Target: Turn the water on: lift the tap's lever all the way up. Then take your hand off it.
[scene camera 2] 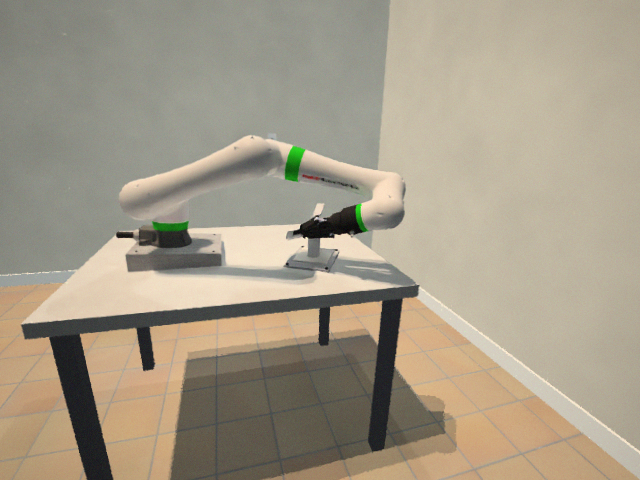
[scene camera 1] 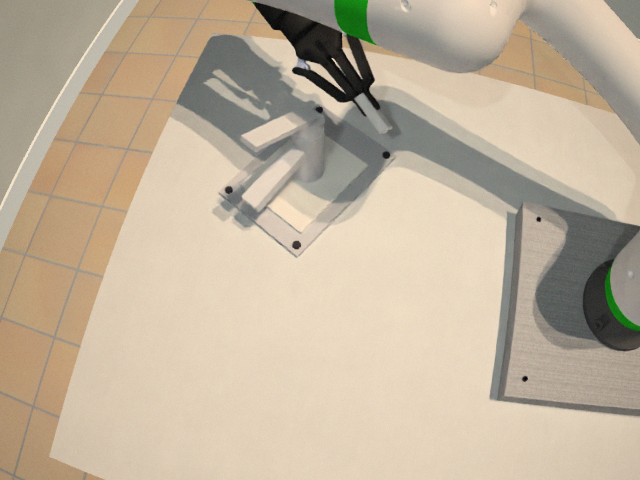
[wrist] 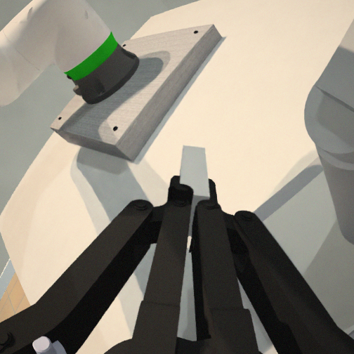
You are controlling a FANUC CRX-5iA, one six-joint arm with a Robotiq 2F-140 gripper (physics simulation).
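Seen in the pictures: gripper, fingertip midpoint: (scene camera 2: 287, 236) (scene camera 1: 386, 130); arm's base at its link origin: (scene camera 2: 171, 242) (scene camera 1: 621, 305).
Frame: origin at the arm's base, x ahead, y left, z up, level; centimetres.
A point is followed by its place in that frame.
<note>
The grey tap's column (scene camera 1: 311, 157) @(x 53.2, y -8.5, z 3.0 cm) (scene camera 2: 313, 248) @(x 53.8, y -12.9, z -0.1 cm) (wrist: 340, 190) stands upright on its square base plate (scene camera 1: 320, 222) @(x 50.0, y -2.4, z -4.4 cm). Its lever (scene camera 1: 273, 131) @(x 56.8, y -4.3, z 13.4 cm) (scene camera 2: 319, 209) @(x 57.4, y -4.7, z 13.4 cm) is a flat bar, tilted steeply upward from the tap's head in the scene camera 2 view. The spout (scene camera 1: 272, 179) @(x 57.3, y -3.1, z 3.4 cm) reaches out from the column below the lever. My gripper (scene camera 1: 384, 129) @(x 43.5, y -14.7, z 5.6 cm) (scene camera 2: 292, 235) @(x 43.5, y -14.7, z 5.6 cm) (wrist: 191, 163) is shut with nothing between its fingers. Its tips are apart from the lever, on the side of the column towards the robot's base. In the scene camera 2 view, the gripper's body hides the tap's head and the lever's root.
The robot's base block (scene camera 1: 522, 335) @(x 16.6, y 8.3, z -1.3 cm) (scene camera 2: 173, 259) @(x 3.6, y -14.7, z -1.7 cm) (wrist: 170, 95) is on the same table (scene camera 1: 310, 361) @(x 45.2, y 18.5, z -5.2 cm) (scene camera 2: 206, 302) @(x 17.4, y -42.0, z -5.2 cm). The arm's green-banded link (scene camera 1: 354, 18) @(x 48.0, y -8.9, z 31.9 cm) passes above the table's far side in the scene camera 1 view. Walls stand behind and to the right in the scene camera 2 view.
</note>
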